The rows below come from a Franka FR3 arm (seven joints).
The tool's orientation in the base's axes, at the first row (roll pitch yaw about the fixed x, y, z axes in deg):
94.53 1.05 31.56
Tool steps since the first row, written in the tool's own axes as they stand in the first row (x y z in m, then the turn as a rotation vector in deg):
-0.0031 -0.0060 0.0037 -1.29 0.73 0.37
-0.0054 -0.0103 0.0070 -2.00 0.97 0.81
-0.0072 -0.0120 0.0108 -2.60 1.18 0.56
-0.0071 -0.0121 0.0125 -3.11 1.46 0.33
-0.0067 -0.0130 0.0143 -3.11 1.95 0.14
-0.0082 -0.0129 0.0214 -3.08 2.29 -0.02
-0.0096 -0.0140 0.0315 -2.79 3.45 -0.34
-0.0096 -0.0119 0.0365 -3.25 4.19 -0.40
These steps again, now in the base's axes. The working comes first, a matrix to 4 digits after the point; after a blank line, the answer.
The tool's axes in the first row as the columns of a matrix, in the base's axes (used below as rounded here):
0.8519 0.0569 0.5205
0.5233 -0.0577 -0.8502
-0.0183 0.9967 -0.0790

-0.0011 -0.0044 -0.0062 -0.86 -1.03 0.72
-0.0015 -0.0082 -0.0107 -1.23 -1.79 0.94
-0.0012 -0.0123 -0.0127 -1.86 -1.90 1.18
-0.0002 -0.0136 -0.0129 -2.39 -1.99 1.49
0.0010 -0.0149 -0.0140 -2.47 -1.86 1.99
0.0034 -0.0217 -0.0144 -2.50 -1.73 2.34
0.0074 -0.0310 -0.0163 -2.36 -1.37 3.52
0.0101 -0.0354 -0.0146 -2.74 -1.60 4.27

